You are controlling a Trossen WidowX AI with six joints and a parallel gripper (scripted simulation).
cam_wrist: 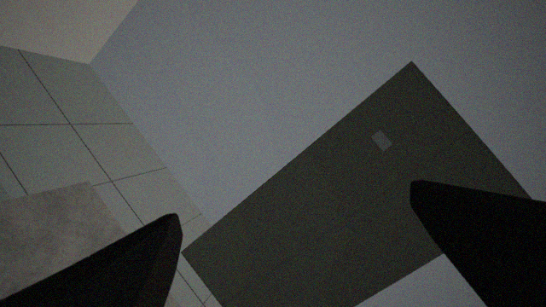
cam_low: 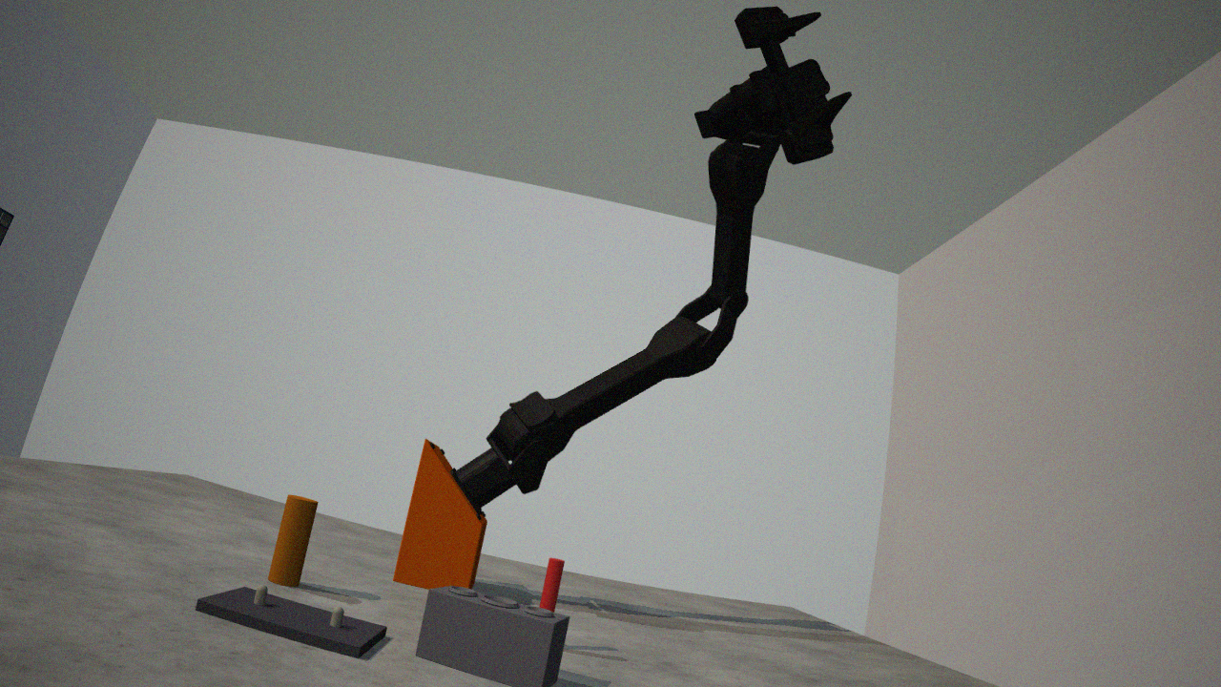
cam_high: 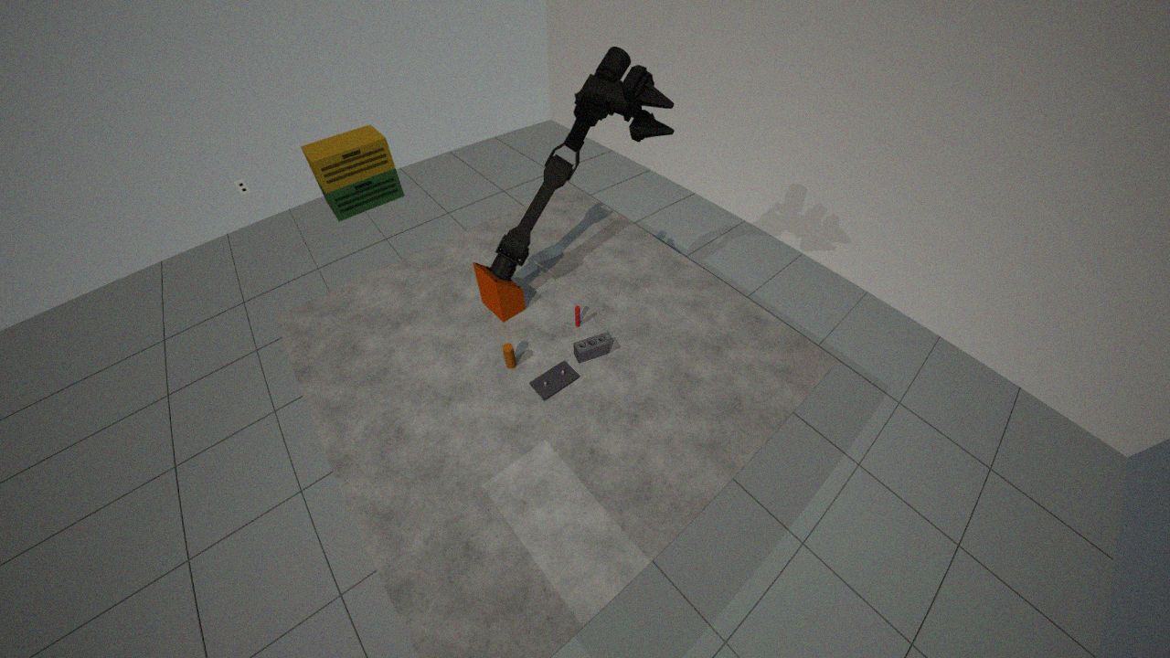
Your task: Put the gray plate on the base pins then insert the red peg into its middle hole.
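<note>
My gripper tip is now 58 cm above the gray plate, 21 cm to the left of it and 2 cm past it. From my gripper tip the other things lie so: small orange cylinder: 58 cm below, 40 cm to the right, 16 cm behind; then red peg: 58 cm below, 16 cm to the right, 13 cm behind.
</note>
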